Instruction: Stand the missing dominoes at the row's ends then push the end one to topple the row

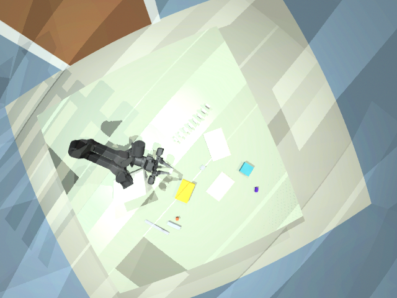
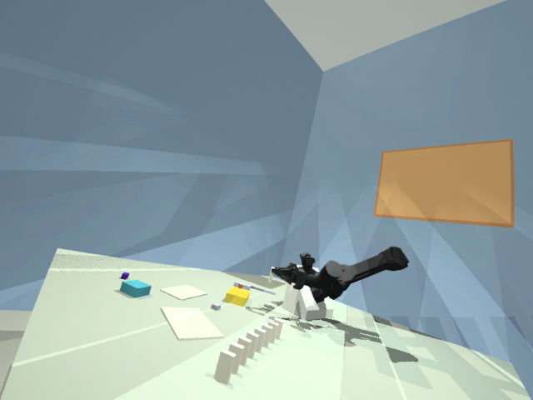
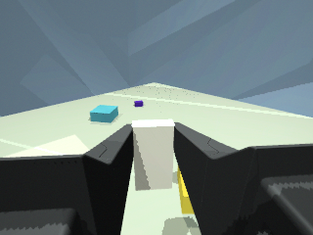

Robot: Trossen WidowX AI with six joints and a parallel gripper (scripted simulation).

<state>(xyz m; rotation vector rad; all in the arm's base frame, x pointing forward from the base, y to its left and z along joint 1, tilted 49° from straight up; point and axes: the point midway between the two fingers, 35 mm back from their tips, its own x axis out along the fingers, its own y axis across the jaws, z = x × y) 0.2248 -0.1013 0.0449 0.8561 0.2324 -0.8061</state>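
Now: the yellow block 14 cm to the right of my gripper tip, 14 cm below it and 1 cm behind it. Also, from my gripper tip: orange cube (26 cm to the right, 15 cm below, 13 cm behind); grey cube (15 cm below, 14 cm ahead, 7 cm to the right); cyan block (35 cm ahead, 20 cm to the right, 14 cm below).
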